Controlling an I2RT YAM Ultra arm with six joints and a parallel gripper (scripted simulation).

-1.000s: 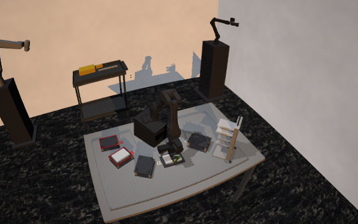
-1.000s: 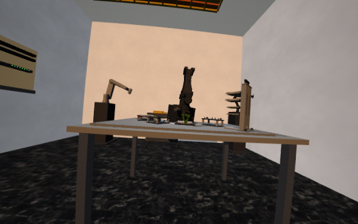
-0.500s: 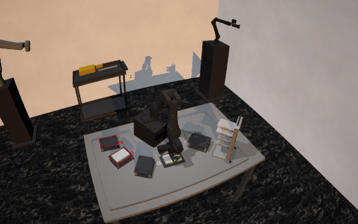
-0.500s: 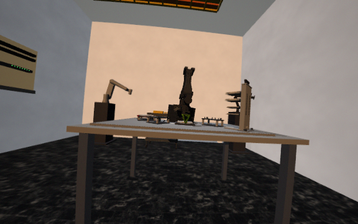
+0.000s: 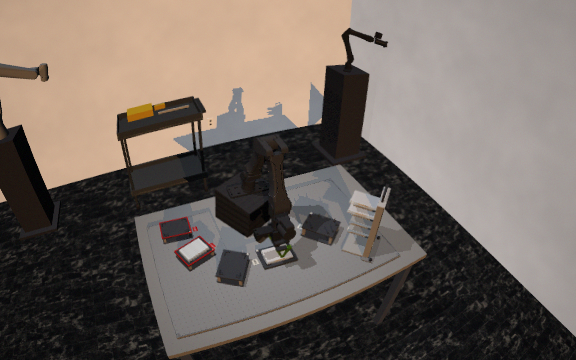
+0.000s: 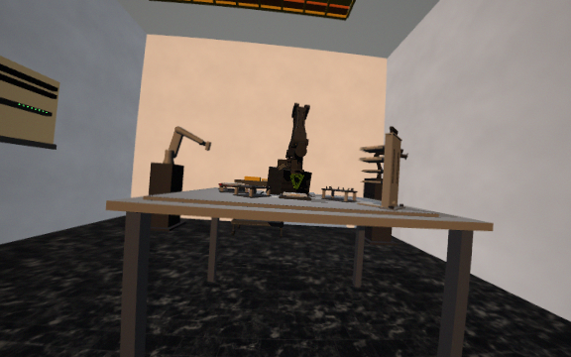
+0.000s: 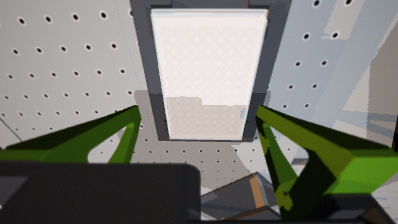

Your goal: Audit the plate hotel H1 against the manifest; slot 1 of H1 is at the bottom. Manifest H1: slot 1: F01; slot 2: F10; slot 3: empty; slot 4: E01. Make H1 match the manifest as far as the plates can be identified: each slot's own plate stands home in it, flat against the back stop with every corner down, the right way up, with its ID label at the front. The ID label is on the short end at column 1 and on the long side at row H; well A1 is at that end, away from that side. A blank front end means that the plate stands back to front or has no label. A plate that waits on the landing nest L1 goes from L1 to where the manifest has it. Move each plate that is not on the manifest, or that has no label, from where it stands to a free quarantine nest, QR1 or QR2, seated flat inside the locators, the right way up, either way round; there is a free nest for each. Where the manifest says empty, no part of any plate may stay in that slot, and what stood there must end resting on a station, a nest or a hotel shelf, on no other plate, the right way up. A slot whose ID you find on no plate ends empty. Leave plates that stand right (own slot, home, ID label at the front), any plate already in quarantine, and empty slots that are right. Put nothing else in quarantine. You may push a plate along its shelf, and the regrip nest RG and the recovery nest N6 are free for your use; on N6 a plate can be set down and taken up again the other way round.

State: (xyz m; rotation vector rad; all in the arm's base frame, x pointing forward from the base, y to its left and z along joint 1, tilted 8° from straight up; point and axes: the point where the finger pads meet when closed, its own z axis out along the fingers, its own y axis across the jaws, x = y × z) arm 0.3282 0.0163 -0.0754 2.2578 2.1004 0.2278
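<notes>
The white plate lies 1 cm behind my hand and 4 cm below it. The rest, counted from my hand: N6 tag 1 cm behind, 11 cm to the right, 6 cm below; dark regrip nest 6 cm behind, 26 cm to the left; RG tag 14 cm behind, 19 cm to the left, 6 cm below.
</notes>
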